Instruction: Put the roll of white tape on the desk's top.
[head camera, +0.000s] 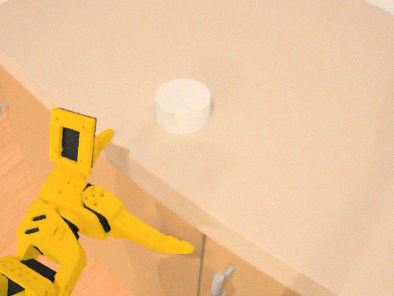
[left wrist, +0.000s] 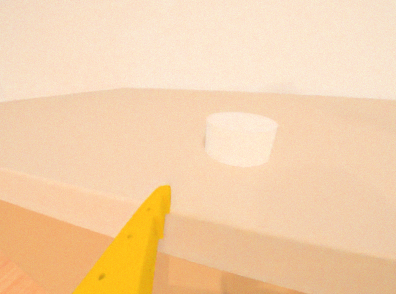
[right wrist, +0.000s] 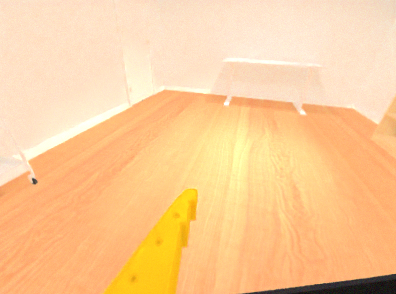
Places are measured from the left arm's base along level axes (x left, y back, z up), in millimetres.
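Pixels of known places: left hand at its tool point: (head camera: 111, 134) (left wrist: 169, 195); right hand at its tool point: (right wrist: 196, 200).
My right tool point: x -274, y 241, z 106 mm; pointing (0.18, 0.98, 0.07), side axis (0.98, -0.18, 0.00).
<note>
Ahead of a thing's pixels: the offset from my right tool point to its top centre. "*": to the spot under its first point. Level surfaces: height alone.
The roll of white tape @(dx +228, dy -550, dz +54 mm) (head camera: 182, 106) (left wrist: 241, 140) lies flat on the pale top of a wooden cabinet (head camera: 280, 135) (left wrist: 90, 140), a little in from its front edge. My left gripper (head camera: 150, 190) (left wrist: 164, 200) is wide open and empty at the cabinet's front edge, apart from the tape. One jaw shows in the left wrist view, short of the tape and to its left. My right gripper (right wrist: 191, 200) is fully open over the wooden floor, with one notched jaw showing. A white desk @(dz -161 mm) (right wrist: 272, 62) stands by the far wall in the right wrist view.
Cabinet doors with a grey handle (head camera: 217, 284) are below the front edge. In the right wrist view, a white door (right wrist: 138, 72) is at the back left, a white leg with a dark caster @(* dx -1053, dy +1045, dz -842 mm) (right wrist: 34, 180) at the left, and a wooden unit (right wrist: 387, 125) at the right edge.
</note>
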